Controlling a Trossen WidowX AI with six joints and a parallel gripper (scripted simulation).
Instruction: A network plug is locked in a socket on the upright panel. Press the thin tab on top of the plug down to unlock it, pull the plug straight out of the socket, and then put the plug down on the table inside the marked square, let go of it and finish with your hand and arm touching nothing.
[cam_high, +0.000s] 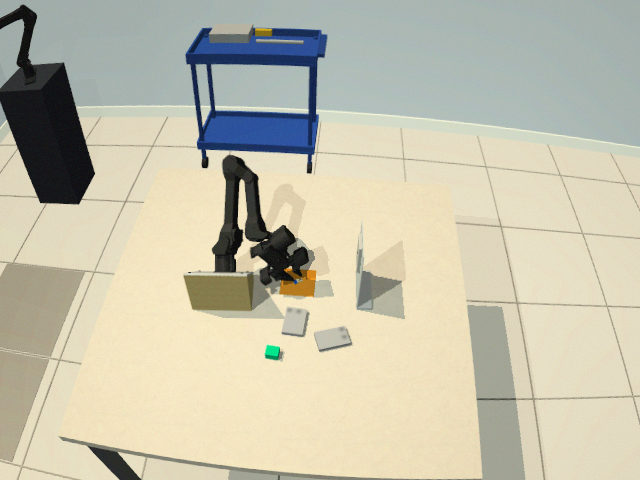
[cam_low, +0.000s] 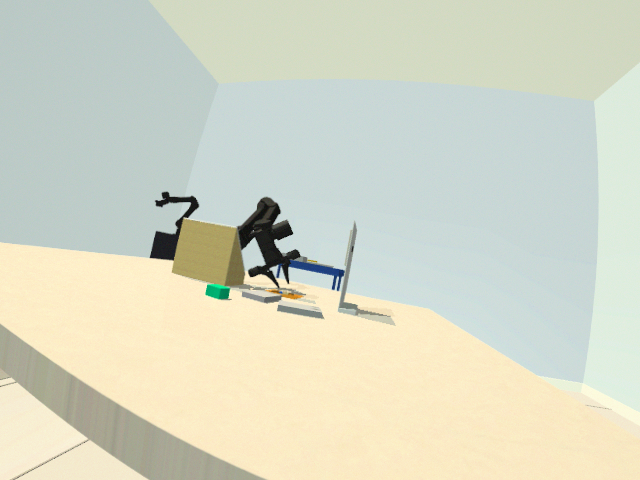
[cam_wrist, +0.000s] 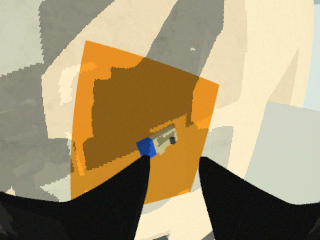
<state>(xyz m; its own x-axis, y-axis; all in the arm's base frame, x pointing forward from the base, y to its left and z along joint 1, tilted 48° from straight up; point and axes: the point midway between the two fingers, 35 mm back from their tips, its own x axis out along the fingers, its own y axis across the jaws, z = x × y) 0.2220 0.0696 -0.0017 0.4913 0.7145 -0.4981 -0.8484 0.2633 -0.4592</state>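
Right now my gripper tip is 10 mm to the right of the blue network plug and 20 mm above it. The rest, counted from my gripper tip: green cube 60 mm behind, 300 mm to the right, 20 mm below; then upright grey panel 220 mm ahead, 20 mm to the right, 90 mm above; then orange marked square 30 mm below.
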